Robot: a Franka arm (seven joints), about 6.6 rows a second.
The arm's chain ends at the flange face. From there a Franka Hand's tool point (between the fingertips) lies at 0.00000 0.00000 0.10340 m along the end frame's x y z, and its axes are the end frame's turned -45 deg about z.
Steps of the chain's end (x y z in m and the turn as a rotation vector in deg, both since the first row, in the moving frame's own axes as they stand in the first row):
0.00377, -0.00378, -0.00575, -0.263, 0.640, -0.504
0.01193, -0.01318, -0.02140, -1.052, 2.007, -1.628
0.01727, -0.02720, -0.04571, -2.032, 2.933, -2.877
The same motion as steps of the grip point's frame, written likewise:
0.00582, 0.00114, -0.00576, -0.639, 0.267, -0.504
0.01903, 0.00300, -0.02148, -2.163, 0.675, -1.628
0.03275, -0.00072, -0.04591, -3.511, 0.637, -2.877

